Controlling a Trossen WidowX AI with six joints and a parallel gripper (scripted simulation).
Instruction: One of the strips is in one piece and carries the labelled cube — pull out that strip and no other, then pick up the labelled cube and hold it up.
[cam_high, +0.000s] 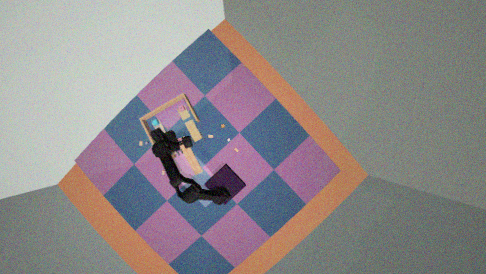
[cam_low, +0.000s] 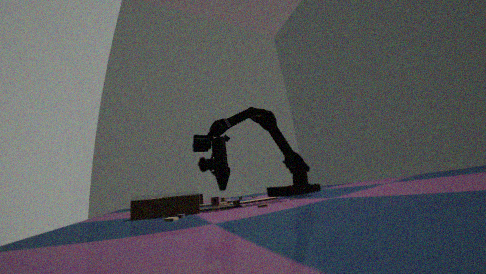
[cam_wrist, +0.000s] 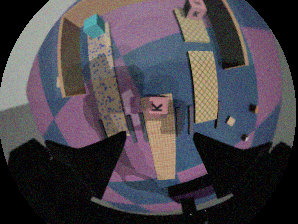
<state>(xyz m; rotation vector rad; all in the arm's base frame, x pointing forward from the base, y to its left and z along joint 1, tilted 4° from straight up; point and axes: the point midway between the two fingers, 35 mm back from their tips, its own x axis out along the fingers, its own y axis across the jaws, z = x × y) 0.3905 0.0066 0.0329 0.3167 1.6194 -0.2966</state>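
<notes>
The strip is 110 mm to the right of my gripper tip, 50 mm below it and 30 mm ahead of it.
</notes>
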